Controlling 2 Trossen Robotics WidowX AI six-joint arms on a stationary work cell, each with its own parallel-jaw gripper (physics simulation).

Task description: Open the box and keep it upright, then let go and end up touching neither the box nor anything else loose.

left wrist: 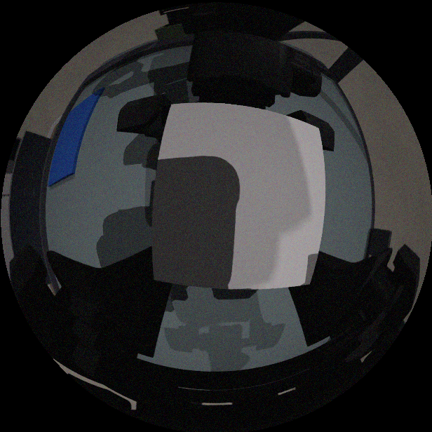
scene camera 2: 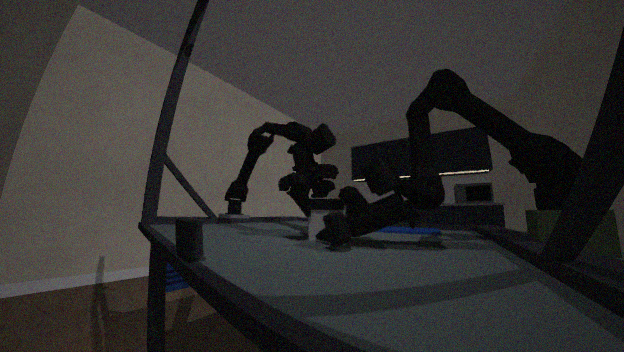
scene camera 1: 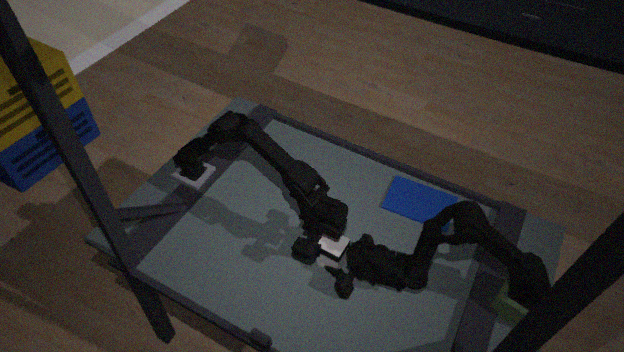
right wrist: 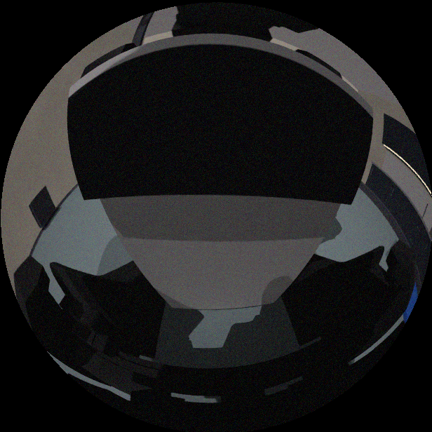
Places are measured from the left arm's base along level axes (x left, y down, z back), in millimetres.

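Pixels of known places: left gripper, fingertip midpoint: (scene camera 2: 316,216) (scene camera 1: 323,246); right gripper, fingertip midpoint: (scene camera 2: 323,235); left arm's base, origin of the base link: (scene camera 2: 234,214) (scene camera 1: 193,171); right arm's base, origin of the base link: (scene camera 2: 561,209) (scene camera 1: 523,294).
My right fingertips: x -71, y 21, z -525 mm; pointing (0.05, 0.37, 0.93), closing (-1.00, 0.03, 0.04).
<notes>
For each thing: its top centre in the pictures, then the offset to it from my right fingertips. Level surfaces: height alone.
- pale grey body, middle of its top: (scene camera 2: 326,201) (scene camera 1: 333,243) dx -2, dy -86, dz -6 mm
- lid, middle of its top: (scene camera 2: 325,198) (scene camera 1: 333,242) dx -4, dy -94, dz -5 mm
- flat blue panel, middle of its top: (scene camera 1: 420,201) (scene camera 2: 408,229) dx +327, dy +5, dz -165 mm
- table, its level: dy +13 mm
- green block, middle of its top: (scene camera 1: 523,294) (scene camera 2: 561,209) dx +106, dy -64, dz -492 mm
The box is upright on the table, with a pale grey body (scene camera 2: 316,222) (right wrist: 225,270) and a lid (scene camera 1: 334,245) (scene camera 2: 327,204) (left wrist: 265,150) (right wrist: 220,120) with a white top and black sides. No open gap shows between lid and body; the body's upper edge is hidden behind the lid's side. My left gripper (left wrist: 229,242) reaches down from above and is shut on the lid. My right gripper (scene camera 1: 345,260) (right wrist: 220,245) comes in low from the right in both scene views and is shut on the box body.
A flat blue panel (scene camera 1: 420,199) (scene camera 2: 410,230) (left wrist: 75,140) lies on the table (scene camera 1: 225,295) behind the right arm. A green block (scene camera 1: 510,307) (scene camera 2: 595,230) is near the right arm's base. Dark frame posts (scene camera 1: 80,155) (scene camera 2: 162,130) stand at the table's sides.
</notes>
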